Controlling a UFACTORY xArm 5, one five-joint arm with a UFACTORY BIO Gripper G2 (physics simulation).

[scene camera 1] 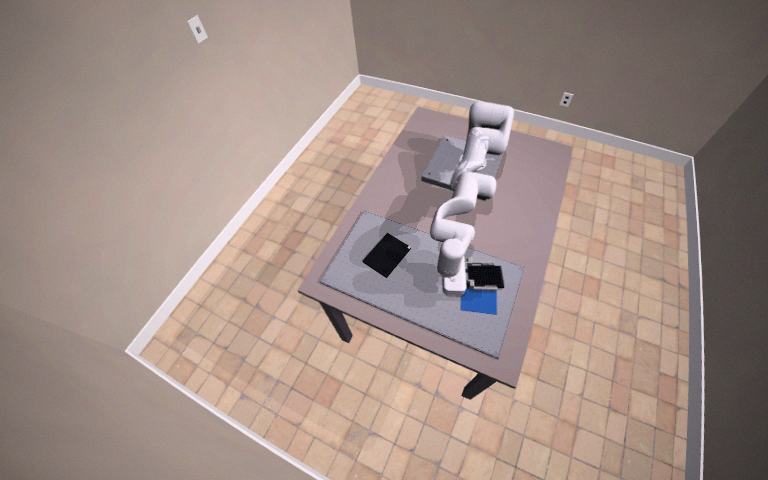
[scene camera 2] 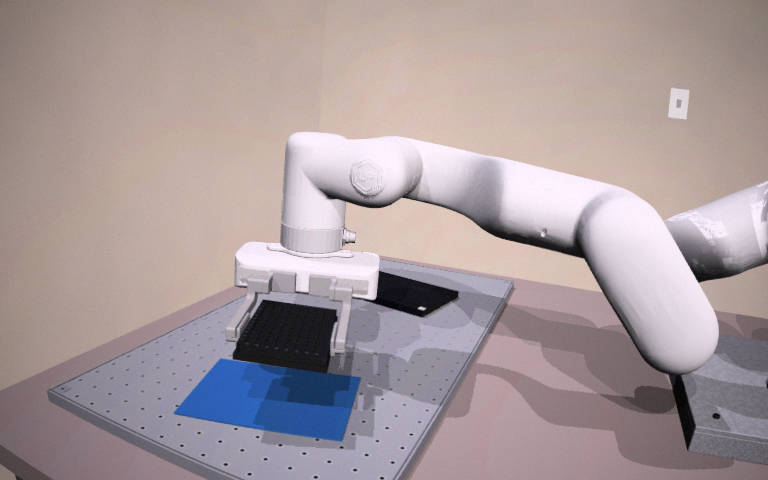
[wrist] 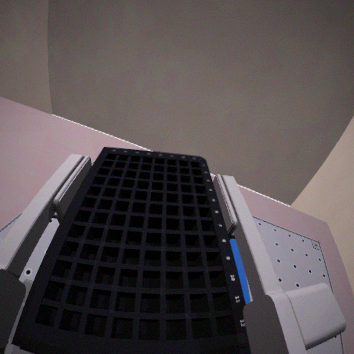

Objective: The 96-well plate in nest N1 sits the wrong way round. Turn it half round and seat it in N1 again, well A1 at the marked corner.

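The black 96-well plate (scene camera 1: 487, 276) (scene camera 2: 286, 327) (wrist: 142, 220) is level between the two fingers of my gripper (scene camera 1: 484, 276) (scene camera 2: 284, 339) (wrist: 149, 196), which is shut on its long sides. Both are raised above the pegboard, by the blue pad; the plate's shadow falls on the pad. In the wrist view small numbers run down the plate's right edge, with 10, 11 and 12 nearest the camera; letters are too small to read. Nest N1, a black tray (scene camera 1: 385, 257) (scene camera 2: 410, 292), lies away from the plate, at the pegboard's other end. A white mark (scene camera 1: 408, 247) (scene camera 2: 421, 308) shows at one corner.
The blue pad (scene camera 1: 479, 302) (scene camera 2: 220, 396) (wrist: 240, 270) lies flat on the grey pegboard (scene camera 1: 419, 308) (scene camera 2: 135, 384) (wrist: 300, 255). The arm's grey base plate (scene camera 1: 438, 164) (scene camera 2: 730, 430) stands on the table's far part. In scene camera 2 my gripper body partly hides the nest.
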